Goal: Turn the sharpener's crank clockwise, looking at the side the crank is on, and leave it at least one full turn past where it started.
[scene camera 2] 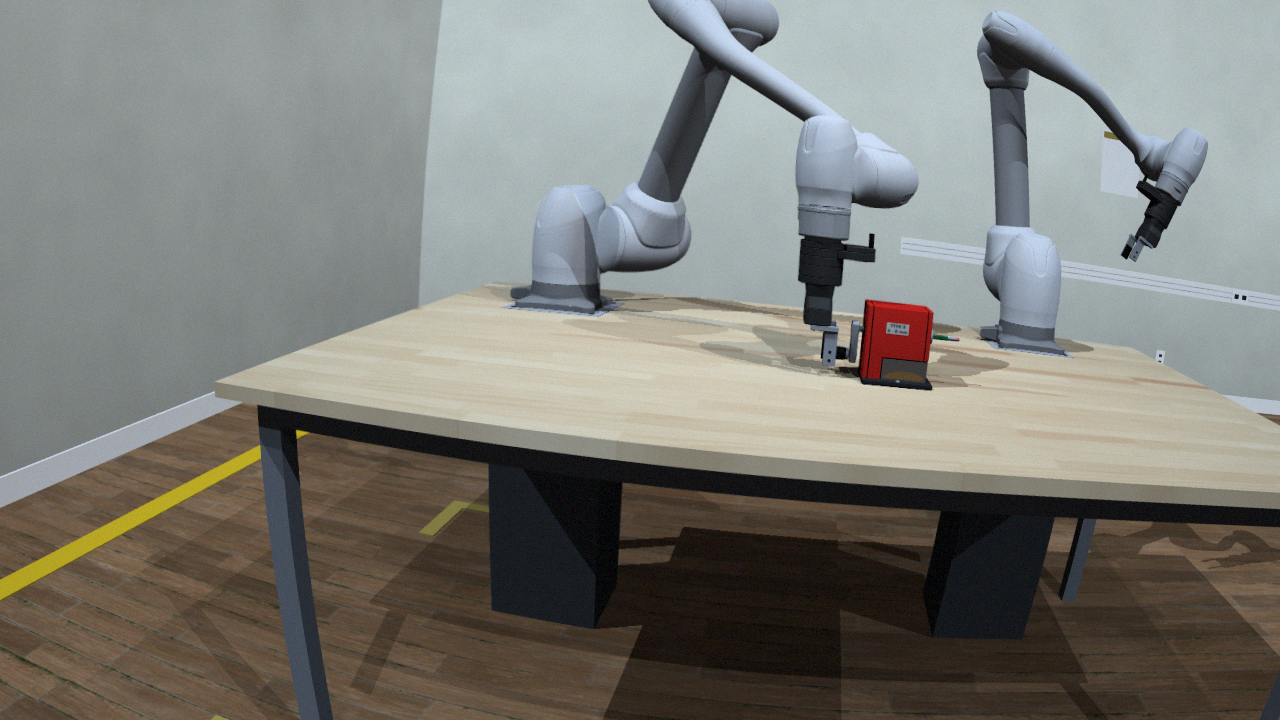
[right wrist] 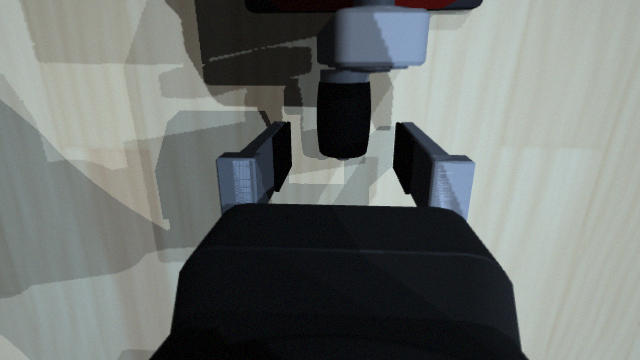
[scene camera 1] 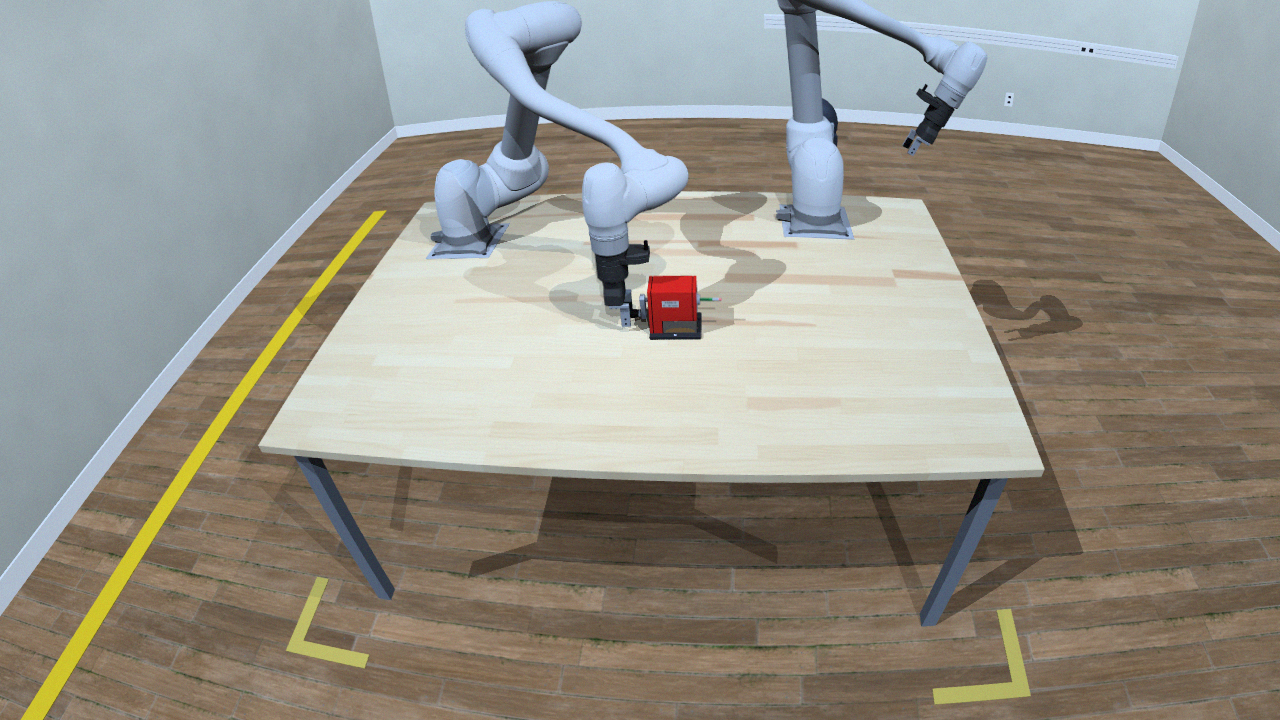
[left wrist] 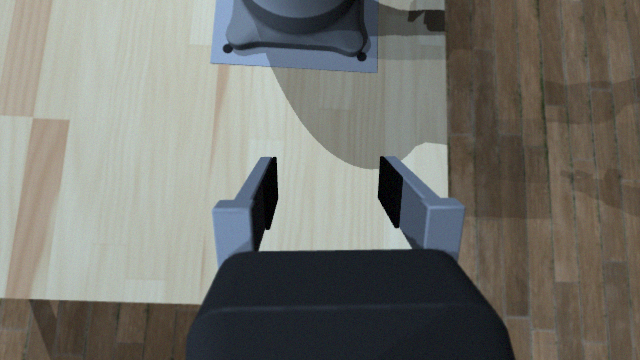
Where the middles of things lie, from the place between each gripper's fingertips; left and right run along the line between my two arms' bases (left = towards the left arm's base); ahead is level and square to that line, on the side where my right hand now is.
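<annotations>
The black knob (right wrist: 344, 99) has my right hand (scene camera 2: 827, 362) 20 mm to the right of it.
From my left hand (scene camera 2: 1127, 258), that black knob is 230 mm below, 520 mm ahead and 880 mm to the right.
</annotations>
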